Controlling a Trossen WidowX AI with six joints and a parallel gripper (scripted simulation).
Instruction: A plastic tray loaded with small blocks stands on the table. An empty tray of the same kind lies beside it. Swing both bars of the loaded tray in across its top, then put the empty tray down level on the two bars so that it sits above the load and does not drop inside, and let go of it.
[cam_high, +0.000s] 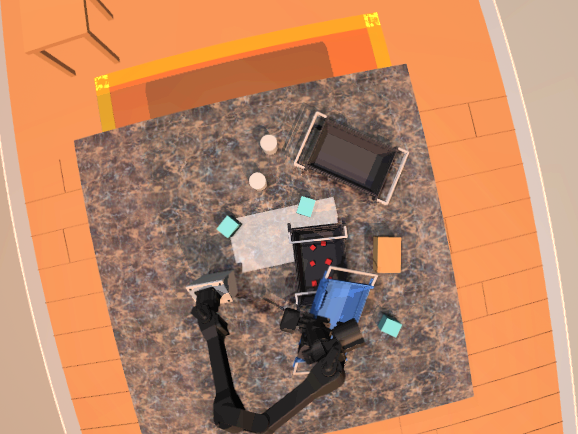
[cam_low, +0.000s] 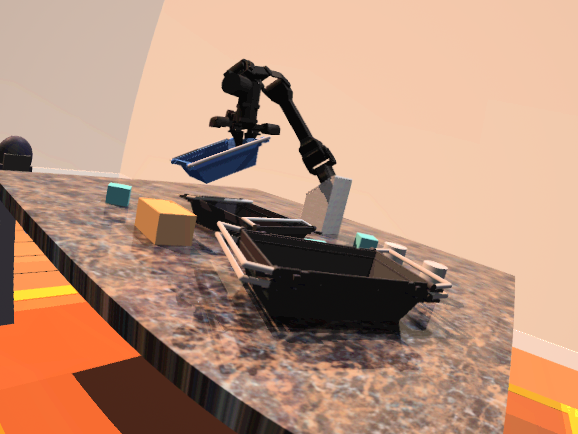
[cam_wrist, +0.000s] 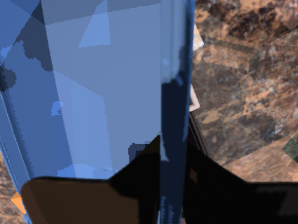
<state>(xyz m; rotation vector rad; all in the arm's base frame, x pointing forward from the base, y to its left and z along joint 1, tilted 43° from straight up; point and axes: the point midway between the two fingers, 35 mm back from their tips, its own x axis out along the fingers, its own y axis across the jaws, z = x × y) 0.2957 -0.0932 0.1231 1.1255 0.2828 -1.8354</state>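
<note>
The blue tray lies 70 mm ahead of my gripper tip and 50 mm to the right of it. The rest, counted from my gripper tip: orange block 310 mm ahead, 140 mm below, 80 mm to the left.
</note>
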